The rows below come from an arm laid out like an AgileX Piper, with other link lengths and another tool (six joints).
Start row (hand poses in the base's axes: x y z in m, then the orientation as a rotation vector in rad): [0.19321, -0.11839, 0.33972, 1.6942, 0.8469, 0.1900]
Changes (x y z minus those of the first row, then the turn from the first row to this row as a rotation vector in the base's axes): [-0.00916, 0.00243, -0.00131, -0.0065, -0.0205, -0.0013]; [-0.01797, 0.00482, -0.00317, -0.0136, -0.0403, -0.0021]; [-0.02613, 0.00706, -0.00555, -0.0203, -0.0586, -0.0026]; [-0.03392, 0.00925, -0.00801, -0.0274, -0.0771, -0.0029]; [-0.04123, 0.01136, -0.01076, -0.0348, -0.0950, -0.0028]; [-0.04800, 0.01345, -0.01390, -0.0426, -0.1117, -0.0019]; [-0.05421, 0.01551, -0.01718, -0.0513, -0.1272, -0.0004]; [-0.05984, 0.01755, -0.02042, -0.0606, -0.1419, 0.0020]
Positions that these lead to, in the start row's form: [0.18405, -0.11596, 0.33841, 1.6840, 0.8304, 0.2032]; [0.17524, -0.11357, 0.33655, 1.6732, 0.8148, 0.2158]; [0.16708, -0.11133, 0.33417, 1.6629, 0.8006, 0.2275]; [0.15929, -0.10914, 0.33171, 1.6520, 0.7864, 0.2392]; [0.15198, -0.10703, 0.32896, 1.6408, 0.7730, 0.2505]; [0.14521, -0.10494, 0.32582, 1.6291, 0.7612, 0.2612]; [0.13900, -0.10288, 0.32254, 1.6166, 0.7508, 0.2707]; [0.13337, -0.10084, 0.31930, 1.6034, 0.7416, 0.2799]
